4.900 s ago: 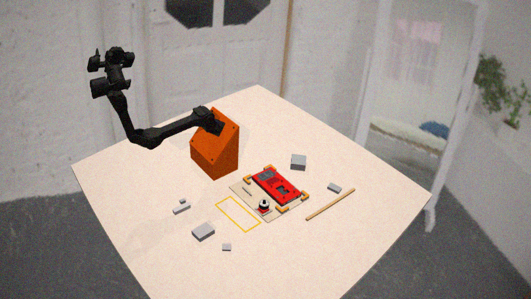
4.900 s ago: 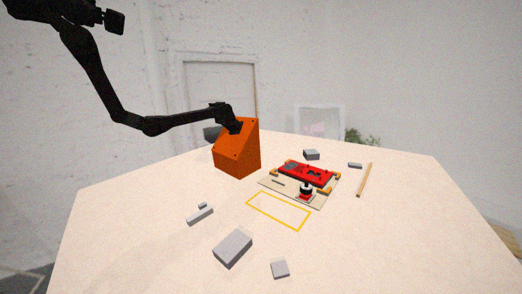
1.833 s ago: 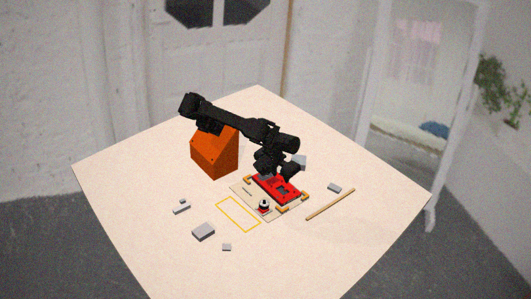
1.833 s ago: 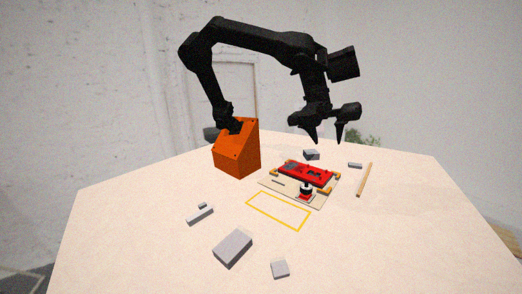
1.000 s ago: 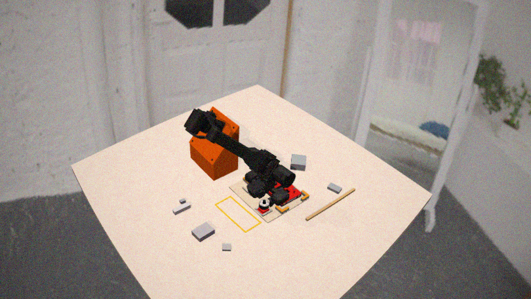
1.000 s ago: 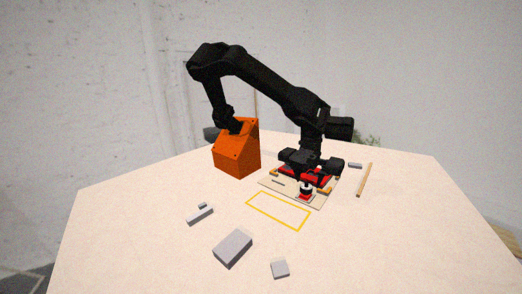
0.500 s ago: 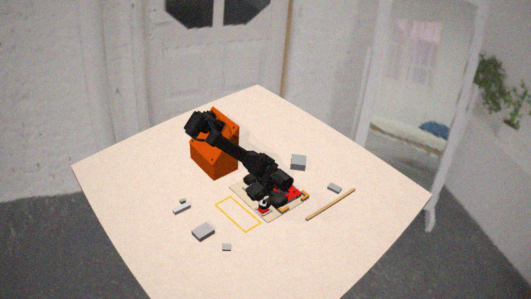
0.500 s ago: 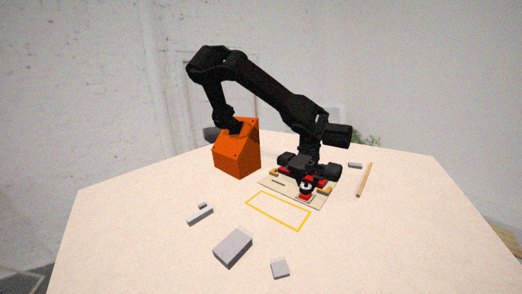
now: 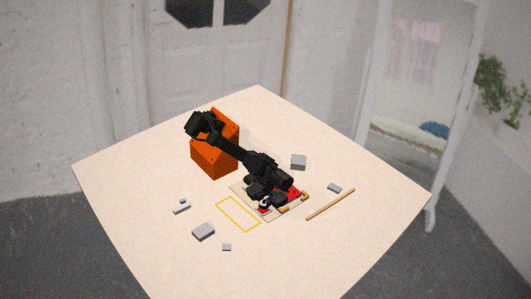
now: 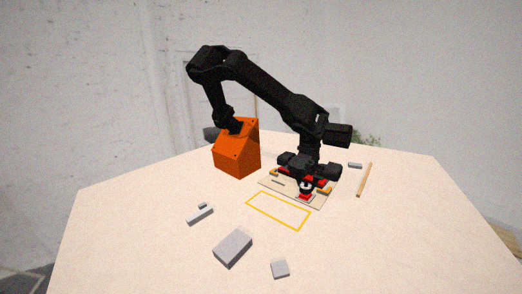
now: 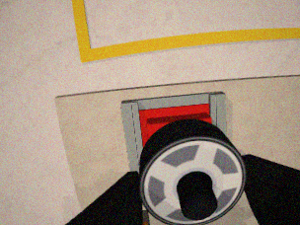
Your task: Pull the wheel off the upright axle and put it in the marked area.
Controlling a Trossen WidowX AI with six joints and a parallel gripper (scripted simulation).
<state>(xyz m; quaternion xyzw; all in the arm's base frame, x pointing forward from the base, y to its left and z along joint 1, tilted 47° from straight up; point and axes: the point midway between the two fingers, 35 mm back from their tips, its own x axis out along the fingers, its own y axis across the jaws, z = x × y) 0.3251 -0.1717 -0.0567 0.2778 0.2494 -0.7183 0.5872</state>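
Now: the black wheel right at my gripper tip. Round my gripper tip: black axle: right at my gripper tip; wooden stick: 19 cm ahead, 22 cm to the left, 3 cm below.
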